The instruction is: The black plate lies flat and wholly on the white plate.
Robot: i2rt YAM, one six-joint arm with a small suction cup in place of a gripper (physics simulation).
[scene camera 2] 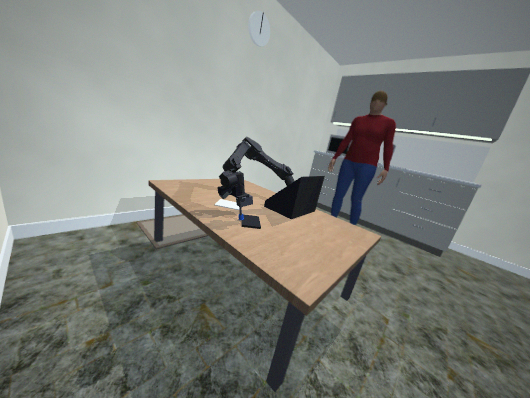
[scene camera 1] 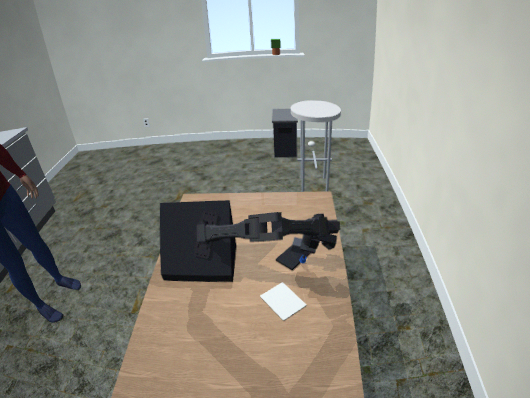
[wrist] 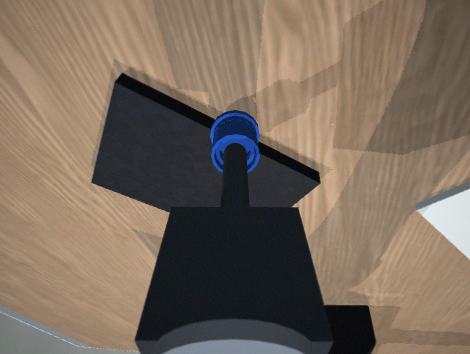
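Pixels of known places: hand, its tool point: [scene camera 2: 241, 219] [scene camera 1: 302, 260] [wrist: 235, 133]; arm's base, origin of its link: [scene camera 2: 292, 187] [scene camera 1: 206, 234].
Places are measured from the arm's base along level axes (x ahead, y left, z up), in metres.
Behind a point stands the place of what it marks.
The black plate [scene camera 1: 289, 258] @[x 0.353, y 0.058, z -0.159 m] [scene camera 2: 251, 222] @[x 0.383, y 0.105, z -0.158 m] [wrist: 158, 152] @[x 0.398, y 0.103, z -0.158 m] is a thin square that lies flat on the wooden table [scene camera 1: 231, 351] @[x 0.203, y -0.445, z -0.169 m] [scene camera 2: 299, 253] @[x 0.340, y 0.414, z -0.169 m]. The white plate [scene camera 1: 282, 300] @[x 0.355, y -0.179, z -0.164 m] [scene camera 2: 225, 204] @[x 0.388, y -0.176, z -0.163 m] lies flat a short way nearer the camera in the scene camera 1 view, apart from the black one. In the wrist view only a corner of the white plate [wrist: 452, 220] @[x 0.330, y -0.112, z -0.163 m] shows, at the right edge. My gripper [scene camera 1: 303, 259] [scene camera 2: 241, 217] [wrist: 235, 141], a blue suction cup, hangs low over one edge of the black plate. It holds nothing. I cannot tell whether it touches the plate.
The arm's black base box [scene camera 1: 188, 257] @[x -0.070, y -0.084, z -0.069 m] [scene camera 2: 295, 199] @[x 0.087, y 0.118, z -0.039 m] stands on the table's left side. A person [scene camera 1: 16, 239] [scene camera 2: 364, 158] stands beside grey drawers off the table. A round stool [scene camera 1: 315, 111] and a dark bin [scene camera 1: 284, 133] stand beyond the table's far end.
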